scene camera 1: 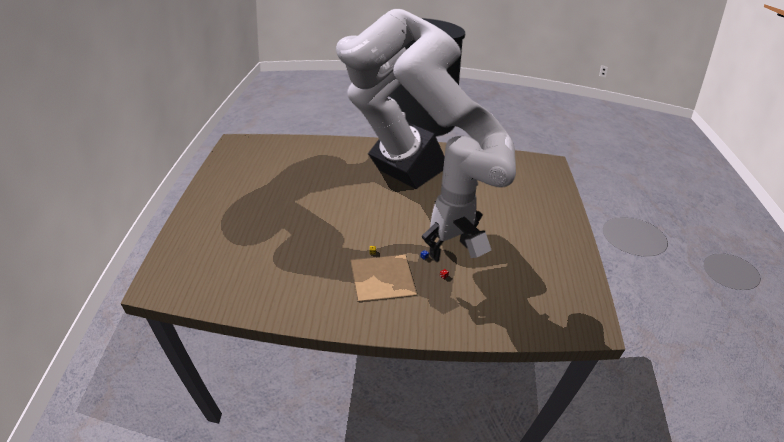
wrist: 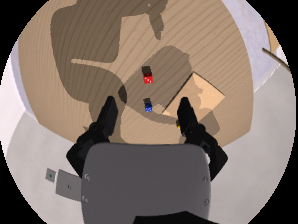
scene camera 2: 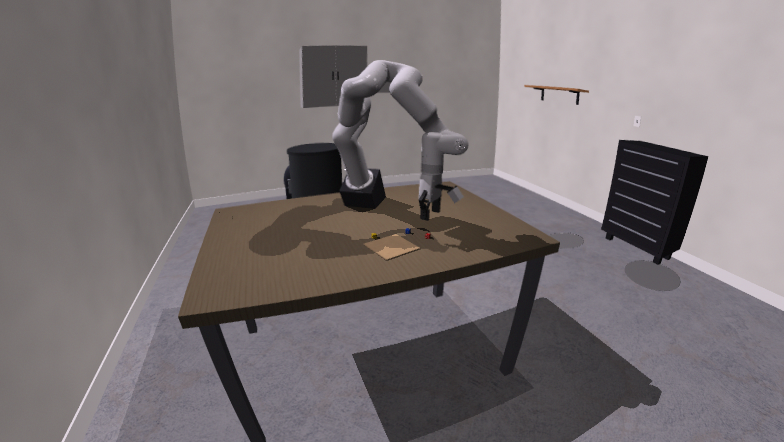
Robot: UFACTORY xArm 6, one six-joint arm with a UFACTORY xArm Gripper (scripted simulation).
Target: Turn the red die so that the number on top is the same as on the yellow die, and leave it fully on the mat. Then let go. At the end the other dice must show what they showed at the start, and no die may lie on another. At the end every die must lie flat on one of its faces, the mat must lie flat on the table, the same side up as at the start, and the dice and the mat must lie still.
Observation:
The pictures show: my gripper and a tan mat.
My gripper also shows in the wrist view and in scene camera 2.

